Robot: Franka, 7 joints.
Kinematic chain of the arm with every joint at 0, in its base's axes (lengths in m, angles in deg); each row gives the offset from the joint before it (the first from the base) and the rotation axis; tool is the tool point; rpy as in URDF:
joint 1: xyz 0 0 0.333 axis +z
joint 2: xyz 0 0 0 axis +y
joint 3: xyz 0 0 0.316 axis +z
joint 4: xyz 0.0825 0 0 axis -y
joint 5: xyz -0.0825 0 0.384 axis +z
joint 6: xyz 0 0 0 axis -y
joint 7: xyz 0.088 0 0 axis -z
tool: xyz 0 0 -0.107 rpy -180 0 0
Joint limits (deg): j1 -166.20..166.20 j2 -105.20..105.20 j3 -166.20..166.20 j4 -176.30..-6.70 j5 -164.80..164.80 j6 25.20..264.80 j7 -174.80..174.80
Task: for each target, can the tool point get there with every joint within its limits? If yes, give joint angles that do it. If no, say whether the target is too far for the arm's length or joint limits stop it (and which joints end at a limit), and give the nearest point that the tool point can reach.
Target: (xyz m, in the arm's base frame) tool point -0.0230 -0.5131 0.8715
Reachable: yes | joints 83.12 -51.90 -29.25 -35.31 -8.00 240.67 -78.42
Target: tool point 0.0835 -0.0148 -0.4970
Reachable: no: joint limits stop it (at a limit: joint 2) | nearest point 0.1298 -0.0230 -0.3387 | short by 0.165 m
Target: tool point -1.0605 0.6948 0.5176
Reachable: no: too far | nearest point -0.7101 0.4652 0.4566 | short by 0.423 m
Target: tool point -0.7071 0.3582 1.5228
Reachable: no: too far | nearest point -0.4243 0.2149 1.0470 | short by 0.572 m
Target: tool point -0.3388 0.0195 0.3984
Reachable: yes | joints 56.35 82.55 106.30 -162.82 7.62 136.15 89.33
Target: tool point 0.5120 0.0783 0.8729
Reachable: yes | joints -95.68 -36.53 65.28 -68.78 9.59 110.01 19.55
